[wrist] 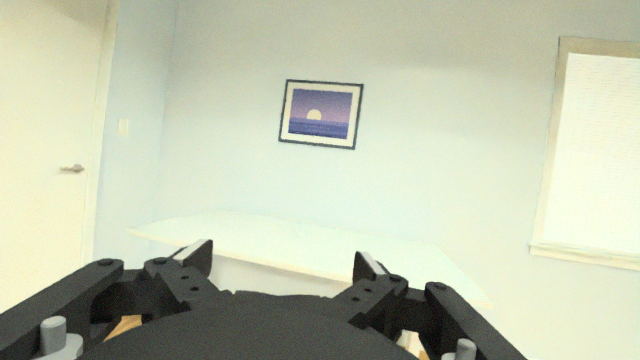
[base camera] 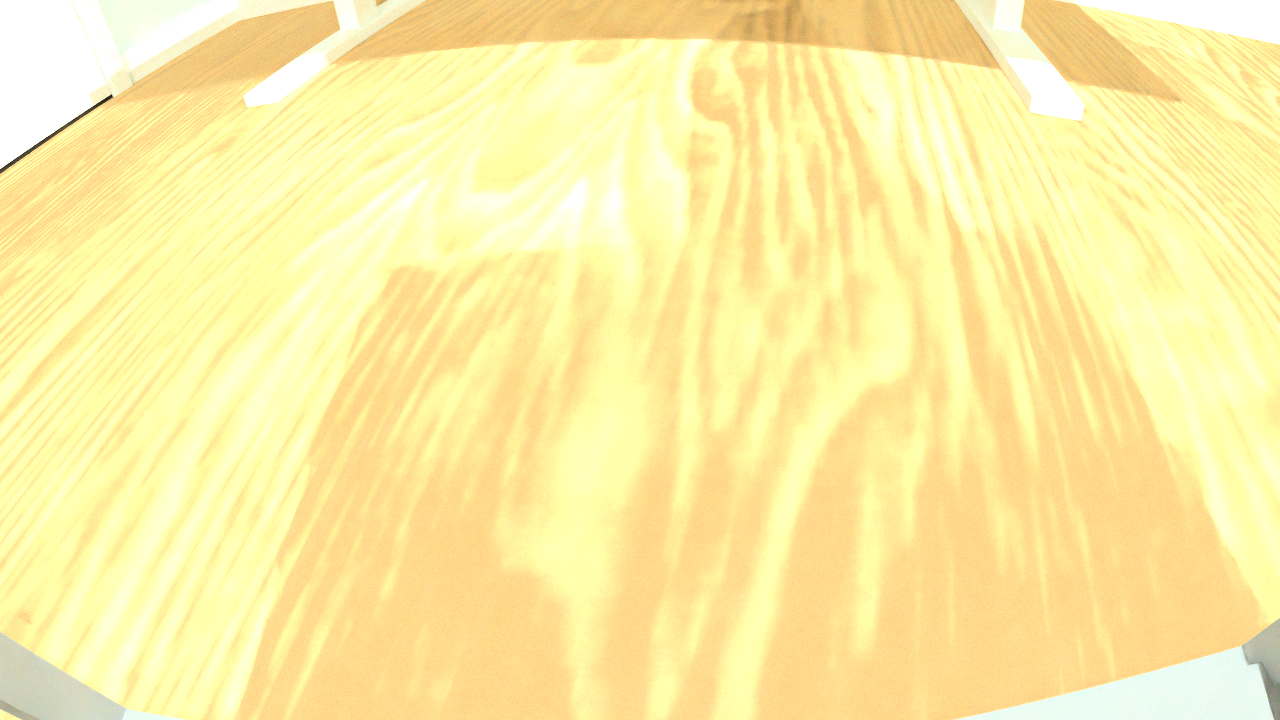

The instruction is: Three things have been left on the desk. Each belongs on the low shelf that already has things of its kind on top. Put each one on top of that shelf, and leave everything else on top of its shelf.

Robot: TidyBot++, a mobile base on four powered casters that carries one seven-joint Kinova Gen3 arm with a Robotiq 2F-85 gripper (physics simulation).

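Note:
The white desk (wrist: 390, 257) stands against the far wall in the wrist view, beyond the gripper. A very faint pale shape (wrist: 300, 233) shows on its top near the back; it is too washed out to tell what it is. My gripper (wrist: 284, 261) is open, with its fingers wide apart and nothing between them. It points level across the room, and the desk top shows behind the fingertips. The low shelves and the things on them do not show in either view.
In the base camera view, white desk feet stand on the wood floor (base camera: 626, 358) at the top left (base camera: 299, 82) and top right (base camera: 1051, 89). In the wrist view, a door (wrist: 45, 125) is at left, a framed picture (wrist: 320, 114) hangs on the wall, and a window (wrist: 600, 150) is at right.

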